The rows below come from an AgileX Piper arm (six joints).
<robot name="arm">
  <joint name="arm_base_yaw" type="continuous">
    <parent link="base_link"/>
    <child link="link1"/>
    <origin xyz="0 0 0.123" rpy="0 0 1.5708"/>
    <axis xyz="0 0 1"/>
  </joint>
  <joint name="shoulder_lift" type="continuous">
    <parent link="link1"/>
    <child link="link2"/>
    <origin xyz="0 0 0" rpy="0 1.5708 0"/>
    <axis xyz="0 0 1"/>
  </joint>
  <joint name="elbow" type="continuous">
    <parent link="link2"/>
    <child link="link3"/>
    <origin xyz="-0.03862 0.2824 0" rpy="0 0 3.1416"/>
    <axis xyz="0 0 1"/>
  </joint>
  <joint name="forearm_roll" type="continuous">
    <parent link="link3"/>
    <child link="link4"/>
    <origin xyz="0.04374 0.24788 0" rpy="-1.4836 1.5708 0"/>
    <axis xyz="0 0 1"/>
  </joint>
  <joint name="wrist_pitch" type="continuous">
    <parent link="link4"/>
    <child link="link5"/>
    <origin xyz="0 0 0" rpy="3.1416 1.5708 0"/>
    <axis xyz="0 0 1"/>
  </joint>
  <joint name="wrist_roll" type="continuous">
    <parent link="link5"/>
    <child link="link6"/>
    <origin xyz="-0.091 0 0" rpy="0 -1.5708 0"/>
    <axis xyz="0 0 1"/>
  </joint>
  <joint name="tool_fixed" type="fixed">
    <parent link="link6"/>
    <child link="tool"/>
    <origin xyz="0 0 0" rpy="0 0 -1.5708"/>
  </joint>
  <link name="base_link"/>
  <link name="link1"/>
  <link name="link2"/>
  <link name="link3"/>
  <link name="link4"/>
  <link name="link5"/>
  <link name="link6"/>
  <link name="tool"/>
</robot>
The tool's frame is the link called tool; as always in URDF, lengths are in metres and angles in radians. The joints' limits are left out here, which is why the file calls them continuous.
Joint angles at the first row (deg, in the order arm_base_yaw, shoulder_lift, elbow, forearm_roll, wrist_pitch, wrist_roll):
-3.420 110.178 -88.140 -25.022 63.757 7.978
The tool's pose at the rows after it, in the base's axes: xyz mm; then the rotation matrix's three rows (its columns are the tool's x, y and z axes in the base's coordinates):
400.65 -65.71 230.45; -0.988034 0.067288 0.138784; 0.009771 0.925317 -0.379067; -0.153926 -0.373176 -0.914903
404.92 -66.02 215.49; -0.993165 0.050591 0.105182; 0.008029 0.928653 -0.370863; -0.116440 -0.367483 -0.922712
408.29 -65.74 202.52; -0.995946 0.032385 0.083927; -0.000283 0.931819 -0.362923; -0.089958 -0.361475 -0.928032
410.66 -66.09 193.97; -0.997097 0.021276 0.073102; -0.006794 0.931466 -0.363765; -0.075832 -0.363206 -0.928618
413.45 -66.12 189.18; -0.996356 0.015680 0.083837; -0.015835 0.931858 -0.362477; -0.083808 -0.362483 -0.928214
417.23 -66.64 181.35; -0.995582 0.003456 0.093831; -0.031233 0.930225 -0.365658; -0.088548 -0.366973 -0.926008
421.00 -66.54 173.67; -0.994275 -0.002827 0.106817; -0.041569 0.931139 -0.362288; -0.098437 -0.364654 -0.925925
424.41 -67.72 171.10; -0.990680 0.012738 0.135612; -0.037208 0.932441 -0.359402; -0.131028 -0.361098 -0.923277
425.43 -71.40 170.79; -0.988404 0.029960 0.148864; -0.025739 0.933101 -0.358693; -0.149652 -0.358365 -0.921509
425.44 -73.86 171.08; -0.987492 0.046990 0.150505; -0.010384 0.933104 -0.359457; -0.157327 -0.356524 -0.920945
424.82 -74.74 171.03; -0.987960 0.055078 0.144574; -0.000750 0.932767 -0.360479; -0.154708 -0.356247 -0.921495
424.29 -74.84 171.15; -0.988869 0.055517 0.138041; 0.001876 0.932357 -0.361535; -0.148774 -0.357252 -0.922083
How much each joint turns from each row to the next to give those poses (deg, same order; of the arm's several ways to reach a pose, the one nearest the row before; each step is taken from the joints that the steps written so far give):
-1.180 2.320 -1.631 0.929 0.180 -1.146
-0.067 2.228 -0.242 0.407 0.061 -0.423
-0.001 1.791 0.000 0.333 -0.457 -0.510
0.000 1.207 -0.001 -0.226 -0.483 -0.113
0.000 0.681 -0.001 -0.132 -1.243 -0.013
0.000 1.125 0.001 -0.559 -1.582 -0.050
0.001 1.072 -0.001 -0.143 -1.737 0.109
-0.190 0.389 0.001 -0.176 -2.089 0.968
-0.519 0.065 0.000 -0.053 -1.017 0.573
-0.331 0.000 -0.058 -0.015 -0.161 0.663
-0.110 0.000 0.000 0.000 0.305 0.360
0.000 0.000 -0.041 0.000 0.419 0.002

